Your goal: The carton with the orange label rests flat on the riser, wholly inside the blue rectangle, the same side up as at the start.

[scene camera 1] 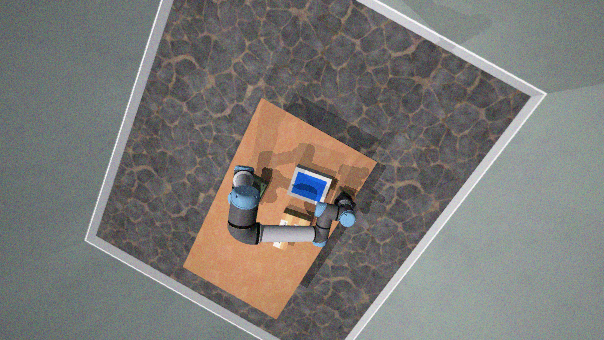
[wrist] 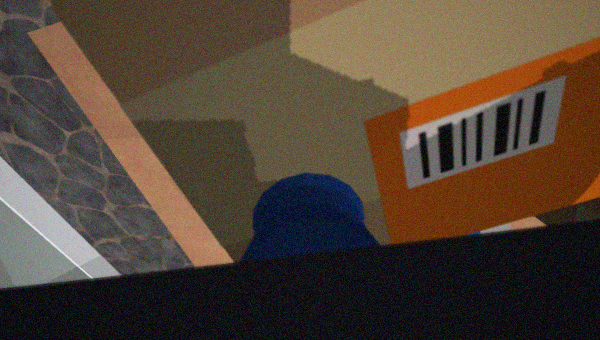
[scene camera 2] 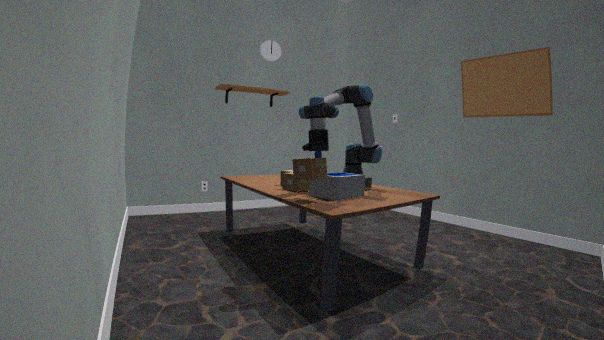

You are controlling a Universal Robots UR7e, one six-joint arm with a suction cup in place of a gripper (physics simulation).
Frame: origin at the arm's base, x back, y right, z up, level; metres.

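Seen in the pictures: end effector, tool point: point(wrist: 304, 207) point(scene camera 2: 319, 160).
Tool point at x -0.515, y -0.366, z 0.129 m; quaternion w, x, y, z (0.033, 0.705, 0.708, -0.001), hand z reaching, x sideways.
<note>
Pixels of each thing's top centre, then the offset from my tool point to it. Level surfaces: height alone.
- carton with the orange label, middle of its top: point(wrist: 427, 122) point(scene camera 2: 310, 157) point(scene camera 1: 343, 203) dy +0.031, dx -0.034, dz +0.016 m
- orange barcode label, middle of its top: point(wrist: 536, 162) dy +0.063, dx -0.018, dz +0.012 m
- grey riser, middle of its top: point(scene camera 2: 338, 174) point(scene camera 1: 308, 187) dy +0.093, dx +0.188, dz -0.080 m
- blue rectangle, middle of its top: point(scene camera 2: 338, 174) point(scene camera 1: 308, 187) dy +0.093, dx +0.188, dz -0.080 m
- wooden table, its level: dz -0.200 m
The carton with the orange label point(scene camera 2: 309, 168) point(wrist: 305, 128) hangs level under my suction cup point(scene camera 2: 317, 154) point(wrist: 309, 212), which sits on its top face. The orange barcode label point(wrist: 427, 189) faces up, to the right of the cup. The carton is held above the table near its edge, beside the grey riser point(scene camera 2: 338, 189) point(scene camera 1: 294, 182). The blue rectangle point(scene camera 1: 309, 187) point(scene camera 2: 344, 175) on the riser's top is bare. In the top view the wrist hides the carton.
Other brown cartons point(scene camera 2: 288, 180) point(scene camera 1: 295, 219) stand on the wooden table point(scene camera 1: 233, 270) point(scene camera 2: 368, 202) next to the riser, partly under the forearm. A small green block point(scene camera 1: 263, 183) sits by the arm's base. Stone floor point(wrist: 150, 236) lies beyond the table edge.
</note>
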